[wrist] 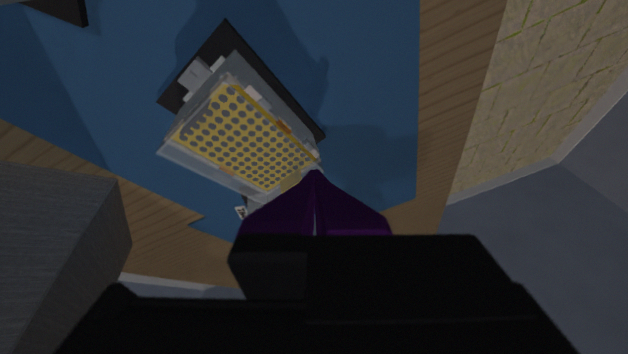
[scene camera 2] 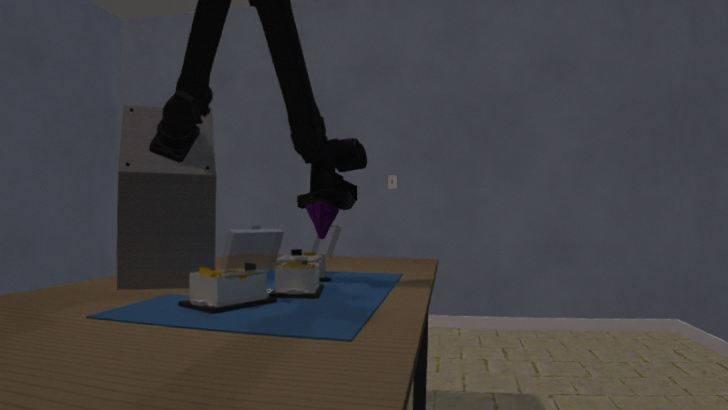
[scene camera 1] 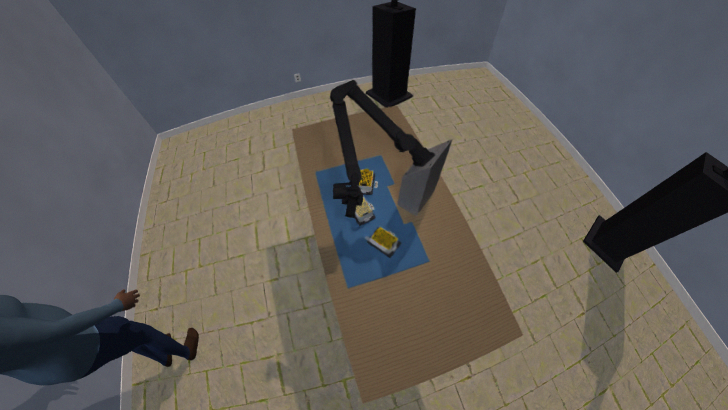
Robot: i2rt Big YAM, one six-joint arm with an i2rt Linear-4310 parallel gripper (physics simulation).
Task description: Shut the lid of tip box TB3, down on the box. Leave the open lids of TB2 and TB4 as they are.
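Places are measured from the arm's base along level axes (x ahead, y left, z up), in metres.
Pixels of known places: gripper, fingertip midpoint: (wrist: 314, 177) (scene camera 2: 321, 238); arm's base, origin of the base link: (scene camera 2: 175, 140) (scene camera 1: 424, 160).
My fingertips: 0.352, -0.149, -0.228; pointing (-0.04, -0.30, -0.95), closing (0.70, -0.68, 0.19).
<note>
For each thing: its middle in the pictures, then the offset to it from my fingertips, as dx, dy, dz. "spot": a spot on its surface instead. Level surfaces: height alone.
- middle tip box, body centre: (wrist: 245, 144) (scene camera 2: 292, 274) (scene camera 1: 362, 207) -0.062, +0.022, -0.083
- far box, body centre: (scene camera 2: 228, 270) (scene camera 1: 365, 177) -0.191, -0.120, -0.057
- raised lid, surface spot: (scene camera 2: 330, 240) spot: +0.049, +0.254, -0.018
- blue mat, its level: dz -0.121
- wooden table, its level: dz -0.125
- small tag, surface spot: (wrist: 241, 212) spot: -0.237, -0.069, -0.119
The middle tip box (scene camera 1: 363, 211) (scene camera 2: 297, 279) (wrist: 250, 137), taken as TB3 though no name is legible, stands on a dark base. Its clear lid lies low over the yellow rack; whether it is fully flush cannot be told. My gripper (scene camera 2: 321, 237) (wrist: 314, 177) is shut and empty, its purple fingertips a little above this box, near one corner in the wrist view. In scene camera 1 the fingertips are hidden. The near box (scene camera 1: 384, 239) (scene camera 2: 226, 288) has its clear lid (scene camera 2: 254, 249) standing open. The far box (scene camera 1: 366, 179) also has a raised lid (scene camera 2: 330, 240).
The boxes stand on a blue mat (scene camera 1: 356, 269) (scene camera 2: 326, 323) (wrist: 370, 60) on the wooden table (scene camera 1: 433, 315). A grey arm mount (scene camera 1: 422, 183) (scene camera 2: 165, 229) (wrist: 50, 240) stands beside the mat. A small tag (wrist: 241, 212) lies near the box. A person (scene camera 1: 45, 336) stands at the left.
</note>
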